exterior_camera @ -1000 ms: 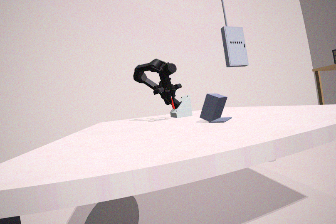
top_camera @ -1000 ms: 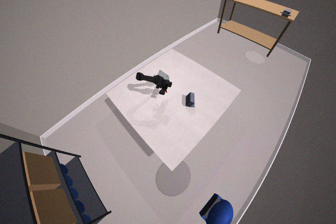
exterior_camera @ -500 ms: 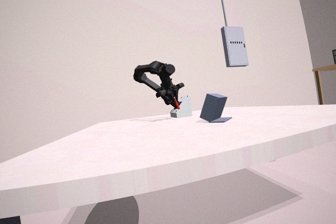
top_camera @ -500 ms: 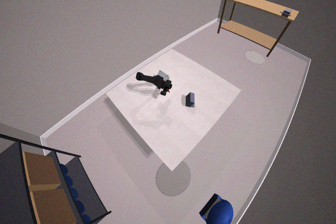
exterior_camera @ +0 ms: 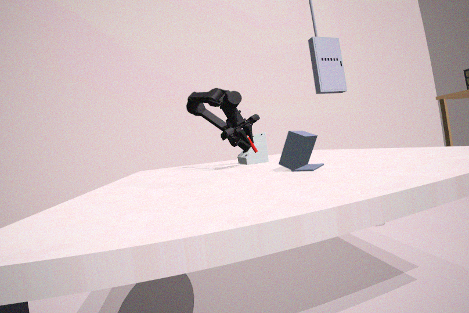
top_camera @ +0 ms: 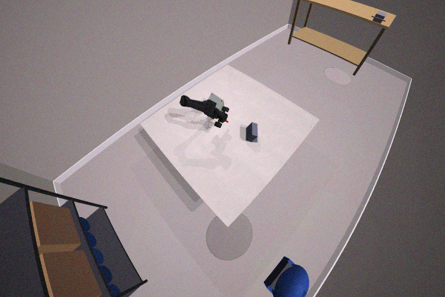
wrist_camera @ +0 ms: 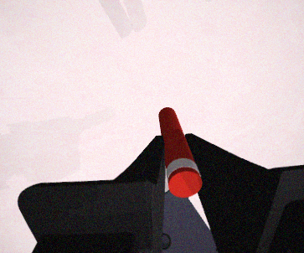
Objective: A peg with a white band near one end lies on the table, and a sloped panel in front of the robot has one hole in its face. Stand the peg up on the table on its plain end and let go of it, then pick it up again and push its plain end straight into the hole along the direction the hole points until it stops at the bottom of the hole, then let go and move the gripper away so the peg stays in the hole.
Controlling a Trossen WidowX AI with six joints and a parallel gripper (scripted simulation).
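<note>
My gripper tip is 24 cm short of the sloped panel, 6 cm to the right of it and 4 cm above it. The rest, counted from my gripper tip: red peg (1 cm to the right, 1 cm above).
</note>
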